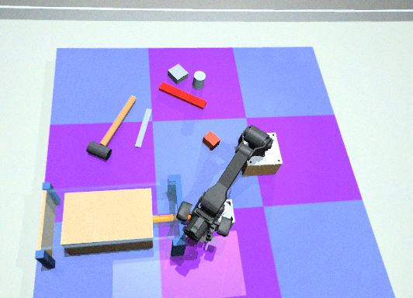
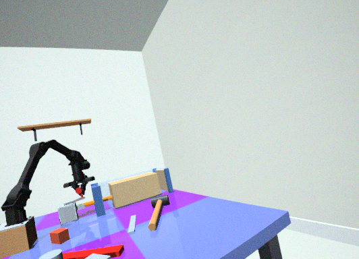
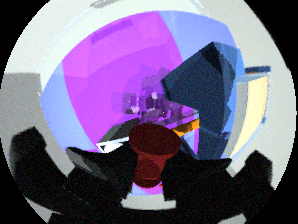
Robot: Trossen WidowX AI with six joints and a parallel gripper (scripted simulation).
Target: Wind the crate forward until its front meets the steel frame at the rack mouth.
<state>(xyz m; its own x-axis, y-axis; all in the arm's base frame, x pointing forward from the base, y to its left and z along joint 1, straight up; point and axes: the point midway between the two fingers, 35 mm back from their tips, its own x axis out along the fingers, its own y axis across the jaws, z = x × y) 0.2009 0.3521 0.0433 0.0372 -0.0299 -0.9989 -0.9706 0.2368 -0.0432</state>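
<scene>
My gripper tip is 30 mm to the left of the winch handle, 30 mm past it and 10 mm above it. The rest, counted from my gripper tip: winch 90 mm behind, 80 mm to the right, 80 mm below; then grey strip 440 mm to the right, 280 mm ahead, 110 mm below; then red knob 20 mm above.
</scene>
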